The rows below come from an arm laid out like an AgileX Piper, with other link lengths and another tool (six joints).
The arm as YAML. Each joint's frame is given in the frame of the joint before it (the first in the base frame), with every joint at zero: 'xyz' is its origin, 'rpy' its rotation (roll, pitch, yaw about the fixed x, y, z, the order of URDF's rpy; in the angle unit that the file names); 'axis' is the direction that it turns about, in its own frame. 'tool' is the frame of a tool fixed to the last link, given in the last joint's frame.
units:
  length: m
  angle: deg
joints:
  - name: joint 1
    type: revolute
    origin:
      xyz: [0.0, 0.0, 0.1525]
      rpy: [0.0, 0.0, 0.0]
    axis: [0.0, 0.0, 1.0]
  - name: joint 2
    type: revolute
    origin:
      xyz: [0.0, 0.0, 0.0]
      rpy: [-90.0, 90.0, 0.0]
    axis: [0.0, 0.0, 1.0]
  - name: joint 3
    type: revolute
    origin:
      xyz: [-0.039, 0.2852, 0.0]
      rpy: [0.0, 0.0, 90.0]
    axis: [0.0, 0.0, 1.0]
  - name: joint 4
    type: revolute
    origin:
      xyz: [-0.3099, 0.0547, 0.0]
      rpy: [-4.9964, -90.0, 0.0]
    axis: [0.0, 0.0, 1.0]
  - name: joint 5
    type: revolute
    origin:
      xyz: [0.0, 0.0, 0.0]
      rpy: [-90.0, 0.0, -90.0]
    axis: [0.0, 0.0, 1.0]
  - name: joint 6
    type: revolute
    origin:
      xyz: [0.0, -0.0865, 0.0]
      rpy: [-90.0, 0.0, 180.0]
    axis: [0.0, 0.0, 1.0]
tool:
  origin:
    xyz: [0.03, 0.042, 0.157]
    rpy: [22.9, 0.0, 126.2]
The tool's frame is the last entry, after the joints.
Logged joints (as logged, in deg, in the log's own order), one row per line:
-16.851, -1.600, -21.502, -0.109, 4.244, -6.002
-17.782, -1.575, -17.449, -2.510, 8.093, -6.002
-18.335, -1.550, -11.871, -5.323, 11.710, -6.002
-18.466, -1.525, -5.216, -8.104, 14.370, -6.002
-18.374, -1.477, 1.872, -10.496, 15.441, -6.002
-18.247, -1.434, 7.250, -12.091, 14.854, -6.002
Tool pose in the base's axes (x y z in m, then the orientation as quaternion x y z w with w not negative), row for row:
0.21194, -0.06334, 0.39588, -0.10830, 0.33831, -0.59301, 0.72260
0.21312, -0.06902, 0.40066, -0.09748, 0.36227, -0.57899, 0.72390
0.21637, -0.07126, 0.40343, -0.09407, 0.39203, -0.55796, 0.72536
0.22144, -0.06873, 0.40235, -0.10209, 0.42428, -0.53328, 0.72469
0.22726, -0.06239, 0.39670, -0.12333, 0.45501, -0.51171, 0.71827
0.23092, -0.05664, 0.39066, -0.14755, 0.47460, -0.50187, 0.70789
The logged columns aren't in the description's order. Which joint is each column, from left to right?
Columns, left to right: joint 6, joint 2, joint 5, joint 3, joint 4, joint 1.
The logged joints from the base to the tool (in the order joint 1, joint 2, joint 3, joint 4, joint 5, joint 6), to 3 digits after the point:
-6.002, -1.600, -0.109, 4.244, -21.502, -16.851
-6.002, -1.575, -2.510, 8.093, -17.449, -17.782
-6.002, -1.550, -5.323, 11.710, -11.871, -18.335
-6.002, -1.525, -8.104, 14.370, -5.216, -18.466
-6.002, -1.477, -10.496, 15.441, 1.872, -18.374
-6.002, -1.434, -12.091, 14.854, 7.250, -18.247

